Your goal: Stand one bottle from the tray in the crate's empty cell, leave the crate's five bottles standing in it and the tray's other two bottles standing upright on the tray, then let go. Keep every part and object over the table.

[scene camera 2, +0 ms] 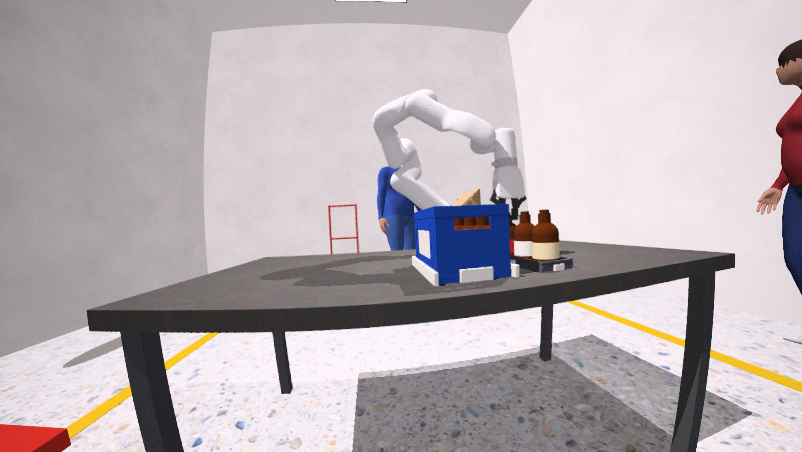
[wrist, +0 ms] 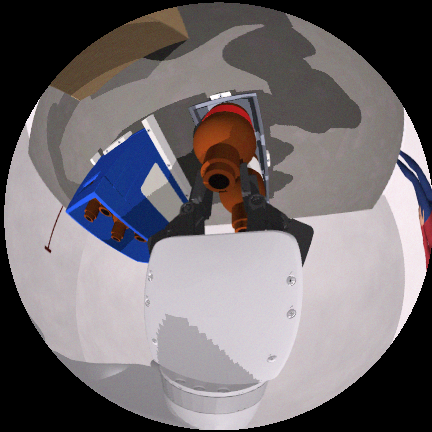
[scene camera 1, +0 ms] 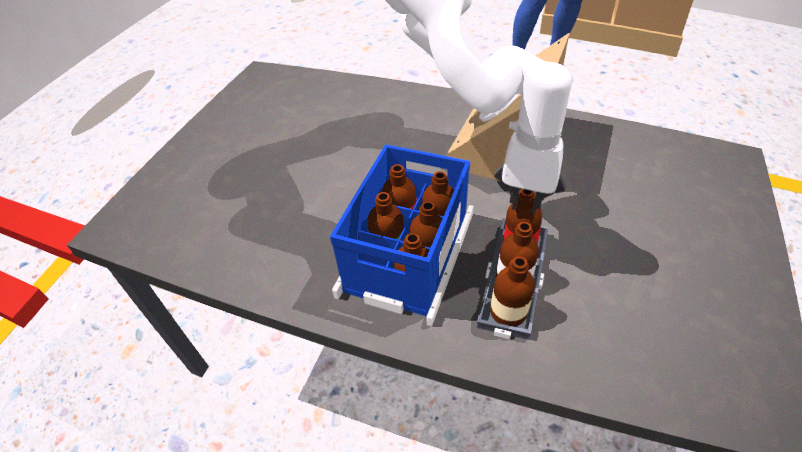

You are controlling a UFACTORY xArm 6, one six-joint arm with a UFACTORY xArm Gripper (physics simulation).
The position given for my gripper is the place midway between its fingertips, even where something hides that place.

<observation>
In view: my gripper [scene camera 1: 524, 207], a cream-labelled bottle [scene camera 1: 514, 286], a white-labelled bottle [scene camera 1: 521, 243], a red-labelled bottle [scene camera 1: 523, 213], a red-labelled bottle [scene camera 1: 401, 189] and a white-labelled bottle [scene camera 1: 439, 192].
The cream-labelled bottle shows as well in scene camera 2 [scene camera 2: 545, 236]. My gripper is seen too in scene camera 2 [scene camera 2: 509, 220] and in the wrist view [wrist: 224, 175]. The wrist view misses the cream-labelled bottle, which is hidden by my gripper.
</observation>
